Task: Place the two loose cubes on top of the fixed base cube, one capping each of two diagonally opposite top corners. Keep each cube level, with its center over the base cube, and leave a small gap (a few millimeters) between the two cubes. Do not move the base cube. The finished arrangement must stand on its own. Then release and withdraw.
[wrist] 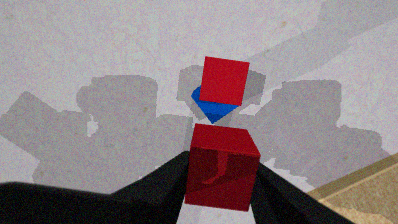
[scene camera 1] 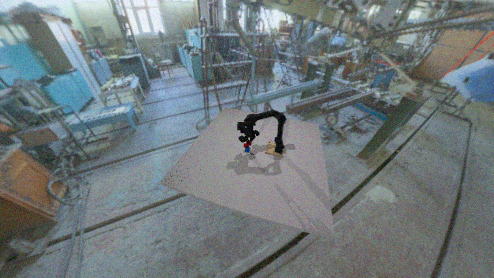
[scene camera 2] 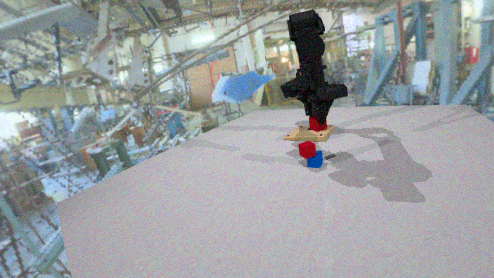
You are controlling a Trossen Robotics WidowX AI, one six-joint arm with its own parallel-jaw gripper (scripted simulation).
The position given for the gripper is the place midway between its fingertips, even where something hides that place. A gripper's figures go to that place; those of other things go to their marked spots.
The gripper (wrist: pixel 218 162): 0.11 m from the lens. A red cube (wrist: pixel 223 161) is 0.09 m from the lens. A red cube (wrist: pixel 223 81): 0.14 m from the lens.
